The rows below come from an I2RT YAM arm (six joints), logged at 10 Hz.
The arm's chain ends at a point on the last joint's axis. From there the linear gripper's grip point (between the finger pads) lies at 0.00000 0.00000 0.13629 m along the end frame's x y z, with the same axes.
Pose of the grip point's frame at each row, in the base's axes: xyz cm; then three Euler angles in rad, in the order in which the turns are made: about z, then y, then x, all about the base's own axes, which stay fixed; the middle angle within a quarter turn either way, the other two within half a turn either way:
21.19 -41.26 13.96 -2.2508 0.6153 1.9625
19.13 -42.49 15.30 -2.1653 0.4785 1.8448
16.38 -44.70 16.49 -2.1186 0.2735 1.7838
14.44 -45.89 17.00 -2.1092 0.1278 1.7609
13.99 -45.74 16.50 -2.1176 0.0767 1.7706
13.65 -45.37 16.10 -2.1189 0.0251 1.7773
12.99 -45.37 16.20 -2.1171 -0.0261 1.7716
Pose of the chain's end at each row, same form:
13.32 -30.97 18.21 -2.2508 0.6153 1.9625
12.85 -30.84 18.57 -2.1653 0.4785 1.8448
12.70 -31.87 19.26 -2.1186 0.2735 1.7838
12.70 -32.62 19.55 -2.1092 0.1278 1.7609
12.95 -32.42 19.20 -2.1176 0.0767 1.7706
13.31 -32.03 18.89 -2.1189 0.0251 1.7773
13.35 -32.02 18.92 -2.1171 -0.0261 1.7716

